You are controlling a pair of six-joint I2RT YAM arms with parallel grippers.
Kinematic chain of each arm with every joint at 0, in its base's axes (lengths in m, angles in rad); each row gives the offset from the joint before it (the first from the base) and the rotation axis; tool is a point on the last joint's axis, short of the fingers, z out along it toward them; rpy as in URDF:
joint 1: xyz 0 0 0.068 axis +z
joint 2: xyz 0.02 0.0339 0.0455 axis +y
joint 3: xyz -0.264 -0.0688 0 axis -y
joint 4: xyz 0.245 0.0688 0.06 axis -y
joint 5: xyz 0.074 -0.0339 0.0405 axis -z
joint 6: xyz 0.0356 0 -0.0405 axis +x
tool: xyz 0 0 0 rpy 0 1.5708 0
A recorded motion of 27 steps. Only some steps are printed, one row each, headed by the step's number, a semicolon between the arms.
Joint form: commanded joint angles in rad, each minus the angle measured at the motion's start. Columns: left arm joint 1, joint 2, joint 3, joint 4, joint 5, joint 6; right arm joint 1, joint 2, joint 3, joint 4, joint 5, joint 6.
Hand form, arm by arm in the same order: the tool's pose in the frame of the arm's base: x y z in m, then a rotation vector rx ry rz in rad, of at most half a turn. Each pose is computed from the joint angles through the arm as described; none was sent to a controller.
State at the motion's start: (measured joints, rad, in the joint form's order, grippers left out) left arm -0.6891 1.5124 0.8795 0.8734 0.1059 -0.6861; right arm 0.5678 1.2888 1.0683 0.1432 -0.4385 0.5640
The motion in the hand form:
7: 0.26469 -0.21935 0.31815 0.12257 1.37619 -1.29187; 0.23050 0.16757 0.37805 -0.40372 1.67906 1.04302
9: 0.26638 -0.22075 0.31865 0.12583 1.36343 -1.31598; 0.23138 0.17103 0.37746 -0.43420 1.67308 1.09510
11: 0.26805 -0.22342 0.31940 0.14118 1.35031 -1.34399; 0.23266 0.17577 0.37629 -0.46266 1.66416 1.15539
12: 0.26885 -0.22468 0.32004 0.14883 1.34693 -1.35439; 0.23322 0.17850 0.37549 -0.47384 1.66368 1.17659
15: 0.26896 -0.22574 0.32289 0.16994 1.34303 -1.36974; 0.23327 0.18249 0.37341 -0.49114 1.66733 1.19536
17: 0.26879 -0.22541 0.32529 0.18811 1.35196 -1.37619; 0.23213 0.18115 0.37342 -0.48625 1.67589 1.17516
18: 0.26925 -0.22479 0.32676 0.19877 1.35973 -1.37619; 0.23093 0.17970 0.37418 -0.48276 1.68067 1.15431
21: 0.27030 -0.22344 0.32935 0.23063 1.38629 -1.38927; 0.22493 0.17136 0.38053 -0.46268 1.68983 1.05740
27: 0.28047 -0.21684 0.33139 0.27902 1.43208 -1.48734; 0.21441 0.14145 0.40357 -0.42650 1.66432 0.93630
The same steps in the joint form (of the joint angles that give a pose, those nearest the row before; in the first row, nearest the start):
7: 0.0140 0.0008 0.0206 0.0468 0.0579 -0.0347; 0.0197 -0.0816 -0.0083 -0.0481 0.1031 -0.1298
9: 0.0153 0.0134 0.0276 0.0685 0.0720 -0.0503; 0.0224 -0.0694 -0.0068 -0.0287 0.0549 -0.1139
11: 0.0146 0.0291 0.0387 0.0898 0.0947 -0.0628; 0.0280 -0.0529 -0.0069 0.0021 0.0061 -0.0902
12: 0.0142 0.0352 0.0454 0.0941 0.1046 -0.0668; 0.0330 -0.0441 -0.0053 0.0117 -0.0090 -0.0821
15: 0.0143 0.0360 0.0560 0.0900 0.1270 -0.0686; 0.0426 -0.0340 -0.0053 0.0182 -0.0222 -0.0792
17: 0.0167 0.0295 0.0633 0.0691 0.1471 -0.0671; 0.0427 -0.0411 -0.0053 -0.0002 -0.0074 -0.0900
18: 0.0201 0.0256 0.0689 0.0523 0.1593 -0.0641; 0.0426 -0.0486 -0.0037 -0.0174 0.0072 -0.1021
21: 0.0291 0.0172 0.0817 0.0095 0.2018 -0.0649; 0.0385 -0.0866 0.0075 -0.0903 0.0755 -0.1544
27: 0.0741 0.0314 0.1112 -0.0178 0.3378 -0.1392; -0.0295 -0.1725 0.0474 -0.2072 0.1085 -0.2179

